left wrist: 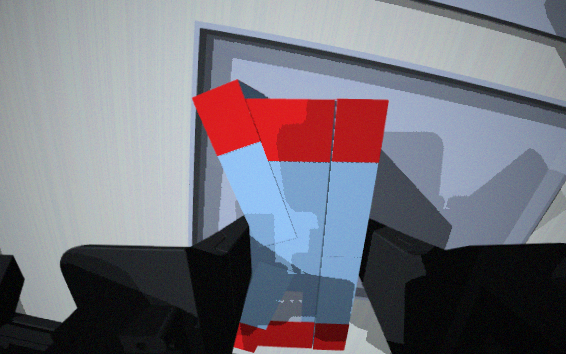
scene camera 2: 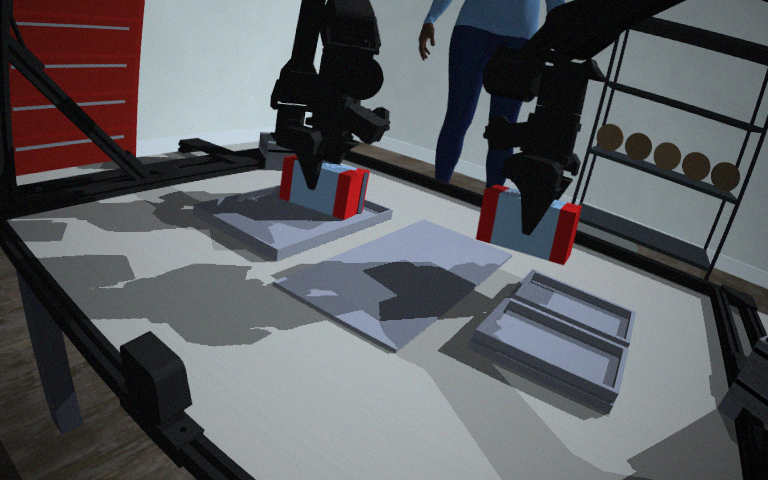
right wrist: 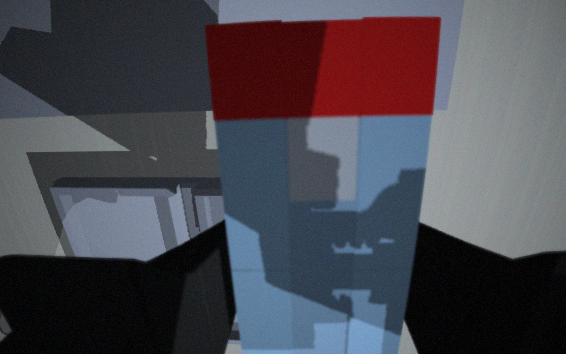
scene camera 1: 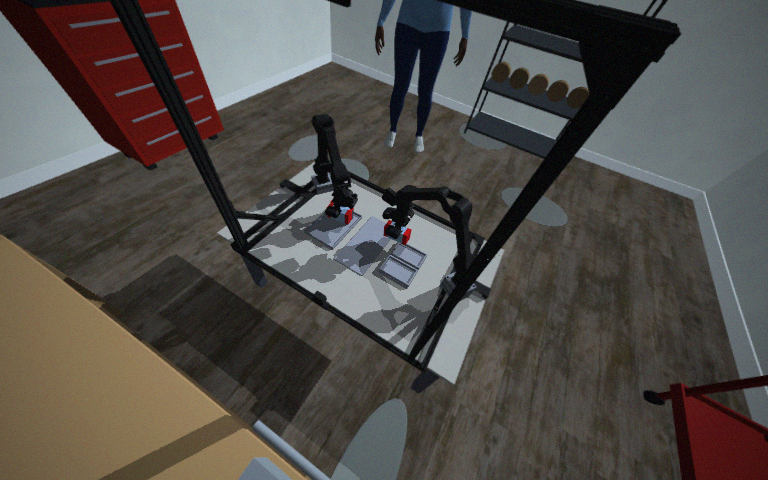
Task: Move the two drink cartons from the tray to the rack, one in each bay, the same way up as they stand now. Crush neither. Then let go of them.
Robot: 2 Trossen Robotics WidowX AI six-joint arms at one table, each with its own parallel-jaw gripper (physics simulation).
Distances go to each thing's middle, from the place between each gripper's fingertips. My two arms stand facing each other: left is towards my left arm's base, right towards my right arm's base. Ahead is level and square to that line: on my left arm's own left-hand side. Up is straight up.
Labels:
I see my right gripper 10 cm past the flat grey mat [scene camera 2: 391, 289], 9 cm to the right of it and 8 cm above it. From my right hand the other things lie so: grey tray [scene camera 2: 277, 228] (29 cm to the left, 15 cm behind, 7 cm below).
I see my left gripper 5 cm past the grey tray, 3 cm above it and 2 cm to the left of it. Also, from my left hand: flat grey mat: 22 cm to the right, 4 cm below, 1 cm behind.

